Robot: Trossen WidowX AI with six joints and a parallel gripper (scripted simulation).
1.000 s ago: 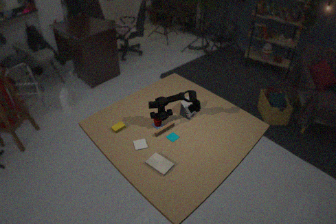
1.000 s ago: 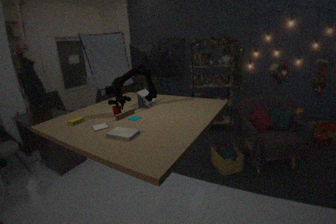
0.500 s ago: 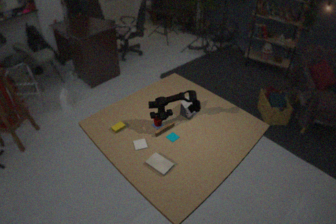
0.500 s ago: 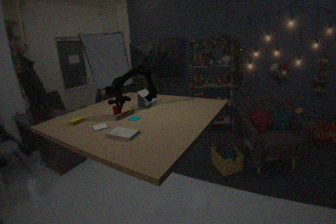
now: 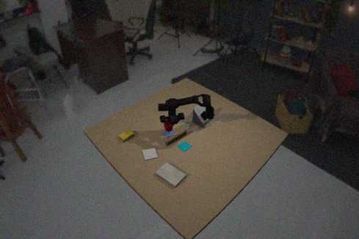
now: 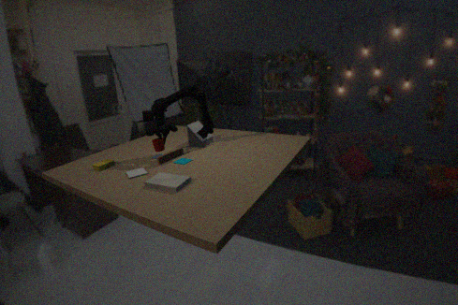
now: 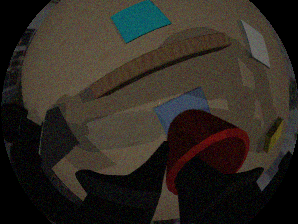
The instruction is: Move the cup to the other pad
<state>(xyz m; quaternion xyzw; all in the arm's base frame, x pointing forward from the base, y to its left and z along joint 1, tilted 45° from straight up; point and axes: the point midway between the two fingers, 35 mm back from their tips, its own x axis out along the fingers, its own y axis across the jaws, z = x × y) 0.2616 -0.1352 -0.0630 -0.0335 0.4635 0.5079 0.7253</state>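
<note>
Right now the cyan pad is 70 mm ahead of my gripper tip, 170 mm to the left of it and 80 mm below it. Also, from my gripper tip: white card: 290 mm ahead, 10 mm to the left, 70 mm below; wooden bar: 50 mm ahead, 70 mm to the left, 60 mm below; red cup: 20 mm ahead, 20 mm to the right.
</note>
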